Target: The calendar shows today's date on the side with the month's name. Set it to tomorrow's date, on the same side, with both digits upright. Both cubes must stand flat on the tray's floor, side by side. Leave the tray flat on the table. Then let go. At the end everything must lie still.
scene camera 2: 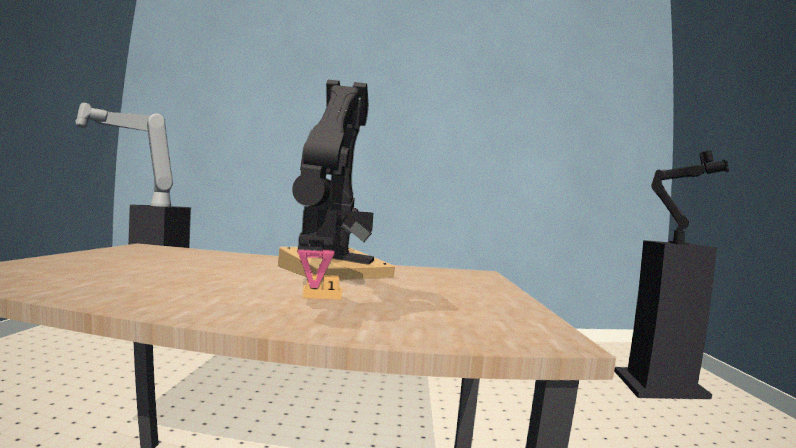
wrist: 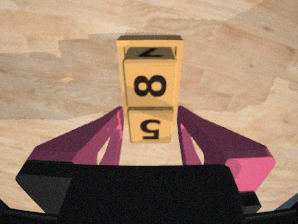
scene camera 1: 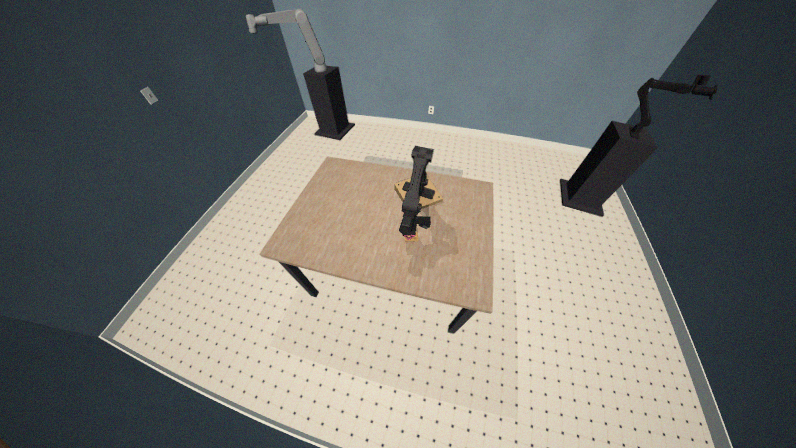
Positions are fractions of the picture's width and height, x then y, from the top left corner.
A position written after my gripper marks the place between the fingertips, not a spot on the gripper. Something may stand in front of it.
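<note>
Scene camera 2 shows my gripper (scene camera 2: 0.39, 0.64). The wrist view shows my gripper (wrist: 0.51, 0.50) and a tan tray (wrist: 0.42, 0.19).
</note>
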